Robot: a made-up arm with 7 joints. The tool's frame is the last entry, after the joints. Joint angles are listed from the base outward. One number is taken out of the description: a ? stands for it. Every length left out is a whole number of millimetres.
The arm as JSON. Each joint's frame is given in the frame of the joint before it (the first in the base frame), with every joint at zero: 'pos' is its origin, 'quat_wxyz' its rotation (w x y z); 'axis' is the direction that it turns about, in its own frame. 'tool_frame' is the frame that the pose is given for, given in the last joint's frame.
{
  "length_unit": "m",
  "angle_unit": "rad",
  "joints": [
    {
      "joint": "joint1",
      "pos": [
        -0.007,
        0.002,
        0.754
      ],
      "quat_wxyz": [
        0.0,
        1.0,
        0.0,
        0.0
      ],
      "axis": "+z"
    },
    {
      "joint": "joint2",
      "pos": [
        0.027,
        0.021,
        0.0
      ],
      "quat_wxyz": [
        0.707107,
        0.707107,
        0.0,
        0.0
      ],
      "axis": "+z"
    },
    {
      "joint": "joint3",
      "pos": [
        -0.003,
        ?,
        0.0
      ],
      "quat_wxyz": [
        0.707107,
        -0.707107,
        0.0,
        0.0
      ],
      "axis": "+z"
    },
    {
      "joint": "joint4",
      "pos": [
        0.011,
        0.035,
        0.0
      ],
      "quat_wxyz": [
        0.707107,
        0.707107,
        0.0,
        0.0
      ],
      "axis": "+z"
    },
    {
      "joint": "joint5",
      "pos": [
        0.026,
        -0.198,
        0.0
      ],
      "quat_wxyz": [
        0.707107,
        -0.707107,
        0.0,
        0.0
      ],
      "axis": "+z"
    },
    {
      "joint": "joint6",
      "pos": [
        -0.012,
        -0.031,
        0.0
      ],
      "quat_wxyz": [
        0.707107,
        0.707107,
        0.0,
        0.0
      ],
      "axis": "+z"
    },
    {
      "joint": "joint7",
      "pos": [
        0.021,
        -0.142,
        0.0
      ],
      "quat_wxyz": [
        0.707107,
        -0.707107,
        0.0,
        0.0
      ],
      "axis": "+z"
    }
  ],
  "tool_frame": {
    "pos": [
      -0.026,
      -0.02,
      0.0
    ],
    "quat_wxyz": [
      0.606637,
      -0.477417,
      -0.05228,
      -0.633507
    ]
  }
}
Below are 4 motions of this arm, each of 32 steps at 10 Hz.
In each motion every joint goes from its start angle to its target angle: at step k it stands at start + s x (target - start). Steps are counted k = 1, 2, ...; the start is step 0. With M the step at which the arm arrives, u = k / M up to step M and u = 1 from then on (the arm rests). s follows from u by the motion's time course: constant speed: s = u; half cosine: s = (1 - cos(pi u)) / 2; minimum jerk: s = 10 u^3 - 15 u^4 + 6 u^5.
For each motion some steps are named. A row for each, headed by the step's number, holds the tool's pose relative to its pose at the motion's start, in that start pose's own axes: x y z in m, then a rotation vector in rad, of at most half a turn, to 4 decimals.
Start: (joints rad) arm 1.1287 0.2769 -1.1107 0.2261 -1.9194 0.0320 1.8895
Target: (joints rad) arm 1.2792 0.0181 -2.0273 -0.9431 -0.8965 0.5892 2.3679
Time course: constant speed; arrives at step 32
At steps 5, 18, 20, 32:
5: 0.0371 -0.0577 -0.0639 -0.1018 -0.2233 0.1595
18: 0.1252 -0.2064 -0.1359 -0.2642 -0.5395 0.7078
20: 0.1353 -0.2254 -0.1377 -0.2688 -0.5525 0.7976
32: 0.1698 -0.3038 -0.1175 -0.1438 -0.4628 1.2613

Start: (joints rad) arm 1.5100 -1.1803 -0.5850 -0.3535 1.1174 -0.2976 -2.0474
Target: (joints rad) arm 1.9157 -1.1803 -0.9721 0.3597 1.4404 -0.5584 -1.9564
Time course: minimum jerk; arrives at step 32
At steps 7, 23, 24, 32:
7: 0.0005 0.0235 0.0262 0.0388 0.0434 -0.0323
23: 0.1470 0.2387 0.3245 0.4624 0.4738 -0.5422
24: 0.1595 0.2453 0.3371 0.4801 0.4917 -0.5719
32: 0.1981 0.2624 0.3724 0.5298 0.5429 -0.6612

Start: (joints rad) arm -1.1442 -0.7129 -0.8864 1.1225 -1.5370 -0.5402 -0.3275
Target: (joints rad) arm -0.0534 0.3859 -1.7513 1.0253 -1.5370 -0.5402 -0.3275
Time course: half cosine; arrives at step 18
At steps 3, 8, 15, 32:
3: -0.0578 -0.0034 0.0012 -0.0014 0.0418 0.0689
8: -0.3012 -0.1240 -0.0406 -0.1492 0.2216 0.3765
15: -0.3664 -0.4672 -0.2082 -0.6855 0.2573 0.5568
32: -0.3445 -0.5115 -0.2318 -0.7652 0.2341 0.5470

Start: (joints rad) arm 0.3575 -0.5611 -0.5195 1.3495 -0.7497 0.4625 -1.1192
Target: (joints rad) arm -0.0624 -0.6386 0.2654 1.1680 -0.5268 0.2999 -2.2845
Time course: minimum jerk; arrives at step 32
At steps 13, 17, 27, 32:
13: 0.0519 -0.0727 -0.0278 -0.3627 -0.0259 -0.2294
17: 0.0848 -0.1290 -0.0407 -0.5961 -0.0492 -0.4257
27: 0.1326 -0.2374 -0.0519 -0.9583 -0.1008 -0.8335
32: 0.1354 -0.2455 -0.0522 -0.9813 -0.1051 -0.8652

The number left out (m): -0.487
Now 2 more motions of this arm.
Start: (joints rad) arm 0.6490 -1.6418 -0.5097 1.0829 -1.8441 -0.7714 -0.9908
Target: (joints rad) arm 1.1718 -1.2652 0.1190 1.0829 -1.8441 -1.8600 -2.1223
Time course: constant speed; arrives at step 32
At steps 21, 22, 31, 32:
21: -0.0496 -0.0772 -0.0645 -0.3170 -0.7334 -0.7474
22: -0.0496 -0.0802 -0.0642 -0.3051 -0.7596 -0.8015
31: -0.0482 -0.1069 -0.0473 -0.0757 -0.9119 -1.3218
32: -0.0483 -0.1100 -0.0439 -0.0368 -0.9180 -1.3811

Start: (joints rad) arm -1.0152 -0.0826 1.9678 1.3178 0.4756 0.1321 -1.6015
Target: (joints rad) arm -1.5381 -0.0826 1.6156 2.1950 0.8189 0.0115 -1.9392
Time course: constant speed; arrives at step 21
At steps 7, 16, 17, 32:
7: 0.0085 0.0875 0.1158 0.3106 0.1777 -0.1790
16: 0.0600 0.1277 0.2821 0.7758 0.3407 -0.3676
17: 0.0666 0.1262 0.3000 0.8313 0.3538 -0.3850
32: 0.0920 0.1090 0.3673 1.0597 0.3959 -0.4459

